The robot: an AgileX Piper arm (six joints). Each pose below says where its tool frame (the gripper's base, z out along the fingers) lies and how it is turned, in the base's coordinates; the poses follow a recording.
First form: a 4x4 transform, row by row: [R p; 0 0 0 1], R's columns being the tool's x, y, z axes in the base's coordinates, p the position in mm. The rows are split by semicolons.
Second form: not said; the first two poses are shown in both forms.
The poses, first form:
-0.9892, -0.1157, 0.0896, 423.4; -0.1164, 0.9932, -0.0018, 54.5; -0.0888, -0.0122, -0.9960, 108.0; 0, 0, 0, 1
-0.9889, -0.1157, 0.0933, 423.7; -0.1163, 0.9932, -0.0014, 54.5; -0.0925, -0.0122, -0.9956, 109.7; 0, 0, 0, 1
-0.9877, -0.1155, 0.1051, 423.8; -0.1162, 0.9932, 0.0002, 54.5; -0.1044, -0.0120, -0.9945, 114.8; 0, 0, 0, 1
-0.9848, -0.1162, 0.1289, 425.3; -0.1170, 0.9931, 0.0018, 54.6; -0.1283, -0.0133, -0.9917, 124.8; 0, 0, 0, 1
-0.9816, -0.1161, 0.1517, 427.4; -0.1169, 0.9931, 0.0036, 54.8; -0.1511, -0.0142, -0.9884, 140.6; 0, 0, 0, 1
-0.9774, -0.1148, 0.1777, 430.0; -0.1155, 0.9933, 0.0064, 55.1; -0.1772, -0.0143, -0.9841, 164.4; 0, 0, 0, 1
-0.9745, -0.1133, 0.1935, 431.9; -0.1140, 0.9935, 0.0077, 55.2; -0.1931, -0.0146, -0.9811, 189.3; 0, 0, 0, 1
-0.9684, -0.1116, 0.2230, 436.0; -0.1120, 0.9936, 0.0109, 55.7; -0.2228, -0.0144, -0.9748, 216.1; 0, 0, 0, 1
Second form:
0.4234, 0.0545, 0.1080, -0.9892, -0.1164, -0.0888, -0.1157, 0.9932, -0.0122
0.4237, 0.0545, 0.1097, -0.9889, -0.1163, -0.0925, -0.1157, 0.9932, -0.0122
0.4238, 0.0545, 0.1148, -0.9877, -0.1162, -0.1044, -0.1155, 0.9932, -0.0120
0.4253, 0.0546, 0.1248, -0.9848, -0.1170, -0.1283, -0.1162, 0.9931, -0.0133
0.4274, 0.0548, 0.1406, -0.9816, -0.1169, -0.1511, -0.1161, 0.9931, -0.0142
0.4300, 0.0551, 0.1644, -0.9774, -0.1155, -0.1772, -0.1148, 0.9933, -0.0143
0.4319, 0.0552, 0.1893, -0.9745, -0.1140, -0.1931, -0.1133, 0.9935, -0.0146
0.4360, 0.0557, 0.2161, -0.9684, -0.1120, -0.2228, -0.1116, 0.9936, -0.0144

